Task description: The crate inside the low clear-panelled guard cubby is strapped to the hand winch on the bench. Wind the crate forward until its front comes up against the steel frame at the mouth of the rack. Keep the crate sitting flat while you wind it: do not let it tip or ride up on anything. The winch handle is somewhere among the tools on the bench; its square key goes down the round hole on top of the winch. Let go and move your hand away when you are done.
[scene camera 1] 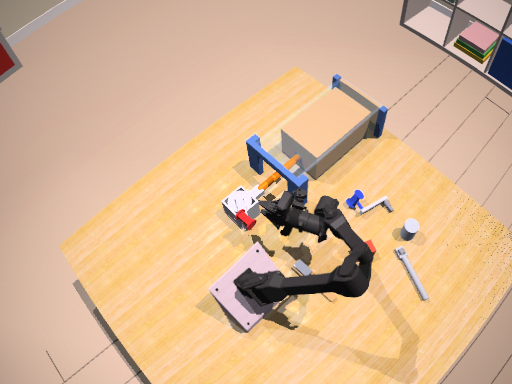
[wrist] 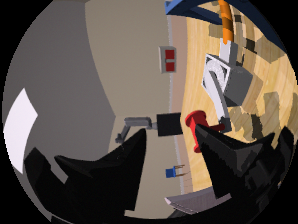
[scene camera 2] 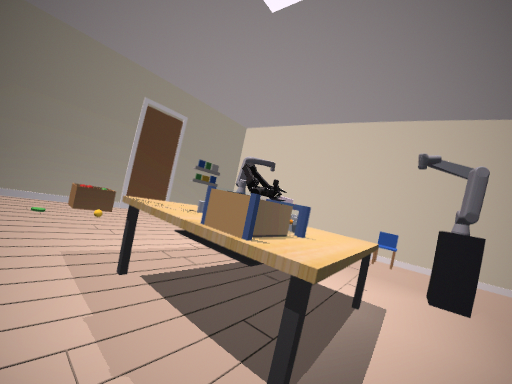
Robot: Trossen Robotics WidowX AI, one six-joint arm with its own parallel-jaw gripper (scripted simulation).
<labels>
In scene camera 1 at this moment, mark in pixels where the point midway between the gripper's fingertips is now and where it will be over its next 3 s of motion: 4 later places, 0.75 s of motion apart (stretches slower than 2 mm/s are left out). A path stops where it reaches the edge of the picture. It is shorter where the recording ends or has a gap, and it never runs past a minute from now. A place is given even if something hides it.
My gripper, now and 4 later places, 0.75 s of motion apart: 259, 206; 255, 218; 264, 214; 241, 208; 241, 210
</labels>
